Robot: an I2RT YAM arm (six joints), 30 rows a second.
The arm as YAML. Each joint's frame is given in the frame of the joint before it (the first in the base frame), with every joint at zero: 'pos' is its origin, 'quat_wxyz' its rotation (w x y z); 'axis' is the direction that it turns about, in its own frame. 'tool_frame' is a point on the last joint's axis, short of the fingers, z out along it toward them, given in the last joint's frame.
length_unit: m
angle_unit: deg
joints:
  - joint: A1
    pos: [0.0, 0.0, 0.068]
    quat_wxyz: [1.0, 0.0, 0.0, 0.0]
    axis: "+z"
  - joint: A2
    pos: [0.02, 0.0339, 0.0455]
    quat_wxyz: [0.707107, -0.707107, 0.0, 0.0]
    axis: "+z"
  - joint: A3
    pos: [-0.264, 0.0, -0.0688]
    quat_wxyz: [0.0, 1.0, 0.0, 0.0]
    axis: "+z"
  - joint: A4
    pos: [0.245, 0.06, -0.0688]
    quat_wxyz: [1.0, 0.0, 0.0, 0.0]
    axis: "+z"
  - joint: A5
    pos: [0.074, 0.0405, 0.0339]
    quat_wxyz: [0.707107, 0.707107, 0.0, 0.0]
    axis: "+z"
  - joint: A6
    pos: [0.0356, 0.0, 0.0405]
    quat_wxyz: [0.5, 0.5, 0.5, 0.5]
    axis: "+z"
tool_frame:
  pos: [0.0, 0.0, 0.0]
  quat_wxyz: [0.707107, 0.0, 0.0, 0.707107]
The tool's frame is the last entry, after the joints.
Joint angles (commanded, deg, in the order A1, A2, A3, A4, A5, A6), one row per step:
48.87, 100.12, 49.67, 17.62, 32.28, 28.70
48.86, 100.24, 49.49, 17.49, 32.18, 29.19
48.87, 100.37, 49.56, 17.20, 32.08, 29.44
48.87, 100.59, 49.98, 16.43, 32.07, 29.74
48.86, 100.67, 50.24, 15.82, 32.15, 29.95
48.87, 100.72, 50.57, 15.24, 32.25, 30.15
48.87, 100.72, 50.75, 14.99, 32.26, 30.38
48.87, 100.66, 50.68, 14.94, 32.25, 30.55
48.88, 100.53, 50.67, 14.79, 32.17, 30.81
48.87, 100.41, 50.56, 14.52, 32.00, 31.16
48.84, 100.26, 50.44, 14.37, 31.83, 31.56
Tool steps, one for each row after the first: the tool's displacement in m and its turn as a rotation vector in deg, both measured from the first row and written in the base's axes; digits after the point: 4 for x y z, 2 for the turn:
-0.0004, -0.0005, -0.0018, 0.14, 0.41, -0.15
-0.0004, -0.0003, -0.0027, 0.13, 0.73, -0.18
0.0002, 0.0004, -0.0030, -0.04, 1.16, -0.31
0.0005, 0.0006, -0.0031, -0.21, 1.45, -0.49
0.0009, 0.0011, -0.0026, -0.30, 1.64, -0.66
0.0012, 0.0014, -0.0020, -0.16, 1.72, -0.78
0.0009, 0.0011, -0.0021, -0.06, 1.79, -0.85
0.0007, 0.0010, -0.0016, 0.17, 1.89, -0.90
0.0002, 0.0004, -0.0019, 0.34, 2.20, -0.94
-0.0002, -0.0002, -0.0019, 0.66, 2.43, -1.02

